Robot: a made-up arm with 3 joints. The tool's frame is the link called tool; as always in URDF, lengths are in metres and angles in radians. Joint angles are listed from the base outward.
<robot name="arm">
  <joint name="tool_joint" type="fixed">
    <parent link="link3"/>
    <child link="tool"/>
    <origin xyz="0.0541 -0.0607 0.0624" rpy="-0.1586 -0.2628 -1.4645"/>
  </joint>
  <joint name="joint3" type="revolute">
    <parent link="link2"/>
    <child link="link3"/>
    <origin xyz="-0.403 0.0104 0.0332" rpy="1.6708 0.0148 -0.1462"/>
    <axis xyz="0 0 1"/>
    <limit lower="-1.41" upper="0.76"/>
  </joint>
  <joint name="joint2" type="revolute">
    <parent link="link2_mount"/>
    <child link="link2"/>
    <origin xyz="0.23 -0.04 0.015" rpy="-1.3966 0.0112 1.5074"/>
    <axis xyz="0 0 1"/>
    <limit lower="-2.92" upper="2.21"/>
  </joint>
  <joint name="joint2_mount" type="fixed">
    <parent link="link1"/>
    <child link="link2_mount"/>
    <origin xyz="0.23 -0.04 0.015"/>
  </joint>
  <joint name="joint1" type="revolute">
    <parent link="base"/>
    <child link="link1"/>
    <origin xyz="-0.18 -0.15 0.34"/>
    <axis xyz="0 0 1"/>
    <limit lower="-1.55" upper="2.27"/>
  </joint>
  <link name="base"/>
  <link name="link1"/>
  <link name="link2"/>
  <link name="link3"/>
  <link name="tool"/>
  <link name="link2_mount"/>
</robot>
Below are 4 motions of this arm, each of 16 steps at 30 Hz.
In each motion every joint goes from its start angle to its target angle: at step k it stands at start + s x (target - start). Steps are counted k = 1, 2, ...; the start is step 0. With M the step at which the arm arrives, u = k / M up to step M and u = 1 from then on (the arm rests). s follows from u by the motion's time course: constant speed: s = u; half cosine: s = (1 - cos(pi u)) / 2; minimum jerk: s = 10 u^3 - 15 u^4 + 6 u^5.
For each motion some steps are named. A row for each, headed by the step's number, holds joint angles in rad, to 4 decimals.
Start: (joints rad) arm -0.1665 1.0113 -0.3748
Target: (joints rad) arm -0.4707 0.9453 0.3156
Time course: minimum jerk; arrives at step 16
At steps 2, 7, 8, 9, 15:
2: -0.1714 1.0102 -0.3637
7: -0.2833 0.9860 -0.1097
8: -0.3186 0.9783 -0.0296
9: -0.3539 0.9706 0.0505
15: -0.4700 0.9454 0.3141

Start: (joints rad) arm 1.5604 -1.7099 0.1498
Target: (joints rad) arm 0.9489 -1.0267 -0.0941
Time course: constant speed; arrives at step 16
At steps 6, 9, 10, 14, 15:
6: 1.3311 -1.4537 0.0583
9: 1.2164 -1.3256 0.0126
10: 1.1782 -1.2829 -0.0026
14: 1.0253 -1.1121 -0.0636
15: 0.9871 -1.0694 -0.0789

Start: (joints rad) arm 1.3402 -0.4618 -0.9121
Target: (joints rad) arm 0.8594 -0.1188 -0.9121
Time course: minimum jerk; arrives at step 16
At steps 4, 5, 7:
4: 1.2904 -0.4263 -0.9121
5: 1.2537 -0.4001 -0.9121
7: 1.1556 -0.3301 -0.9121

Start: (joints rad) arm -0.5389 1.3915 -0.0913
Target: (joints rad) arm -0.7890 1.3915 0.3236
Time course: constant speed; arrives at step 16
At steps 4, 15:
4: -0.6014 1.3915 0.0124
15: -0.7734 1.3915 0.2977

